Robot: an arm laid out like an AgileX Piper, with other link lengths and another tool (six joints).
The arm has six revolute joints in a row. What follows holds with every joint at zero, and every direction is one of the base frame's. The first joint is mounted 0.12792 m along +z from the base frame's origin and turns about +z. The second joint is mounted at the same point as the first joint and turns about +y. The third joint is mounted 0.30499 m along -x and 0.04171 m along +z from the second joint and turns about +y. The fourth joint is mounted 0.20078 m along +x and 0.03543 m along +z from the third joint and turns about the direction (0.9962, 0, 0.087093). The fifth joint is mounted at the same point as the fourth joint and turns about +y. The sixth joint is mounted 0.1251 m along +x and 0.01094 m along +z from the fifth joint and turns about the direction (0.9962, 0, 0.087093). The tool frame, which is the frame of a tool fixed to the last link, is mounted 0.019 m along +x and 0.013 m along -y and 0.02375 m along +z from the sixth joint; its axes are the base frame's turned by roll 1.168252, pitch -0.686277 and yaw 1.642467 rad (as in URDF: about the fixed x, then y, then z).
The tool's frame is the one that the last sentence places.
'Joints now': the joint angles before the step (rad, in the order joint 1, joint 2, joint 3, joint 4, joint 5, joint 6). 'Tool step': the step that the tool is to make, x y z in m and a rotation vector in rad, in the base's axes. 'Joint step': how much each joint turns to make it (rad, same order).
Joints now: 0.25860, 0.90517, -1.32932, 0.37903, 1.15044, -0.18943
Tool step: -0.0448, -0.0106, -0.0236, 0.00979, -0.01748, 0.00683
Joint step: -0.00041, -0.17417, 0.14621, 0.00808, 0.00934, -0.00031
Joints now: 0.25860, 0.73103, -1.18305, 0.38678, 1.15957, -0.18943
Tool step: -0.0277, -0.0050, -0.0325, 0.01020, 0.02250, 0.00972
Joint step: -0.00054, -0.12938, 0.14735, 0.01884, 0.00146, -0.00046
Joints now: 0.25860, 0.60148, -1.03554, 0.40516, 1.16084, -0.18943
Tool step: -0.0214, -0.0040, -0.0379, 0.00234, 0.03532, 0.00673
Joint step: -0.00028, -0.11920, 0.15192, 0.01339, 0.00103, -0.00031
